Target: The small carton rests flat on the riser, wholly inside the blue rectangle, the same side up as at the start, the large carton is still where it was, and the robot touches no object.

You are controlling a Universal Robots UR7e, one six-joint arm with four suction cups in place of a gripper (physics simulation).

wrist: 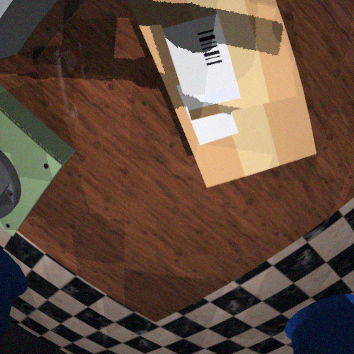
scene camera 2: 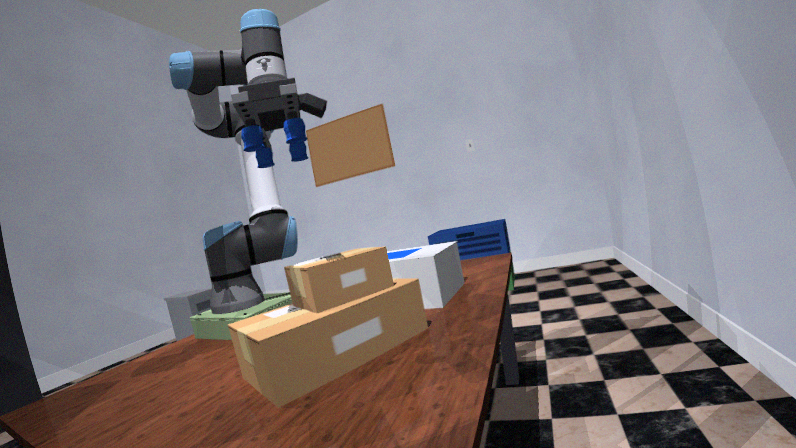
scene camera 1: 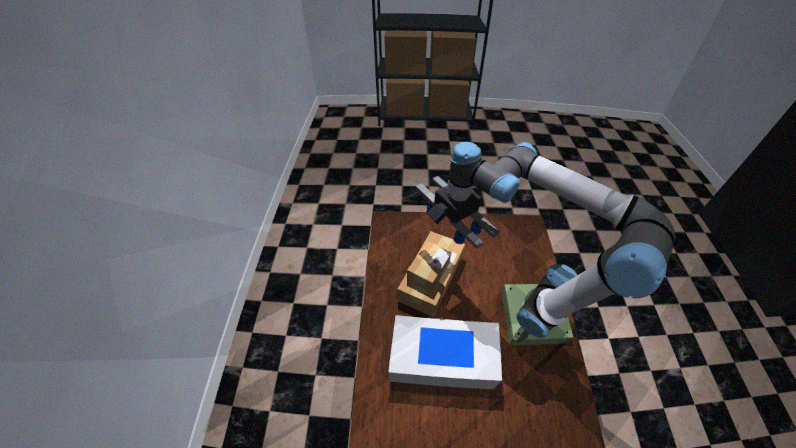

Path:
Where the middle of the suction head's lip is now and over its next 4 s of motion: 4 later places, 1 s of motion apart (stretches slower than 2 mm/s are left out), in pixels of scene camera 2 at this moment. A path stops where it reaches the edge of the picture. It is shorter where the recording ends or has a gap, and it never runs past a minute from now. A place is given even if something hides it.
My suction head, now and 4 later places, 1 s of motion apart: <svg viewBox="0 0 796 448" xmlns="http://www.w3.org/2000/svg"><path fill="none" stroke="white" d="M278 148L312 236L315 250L313 241L306 209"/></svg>

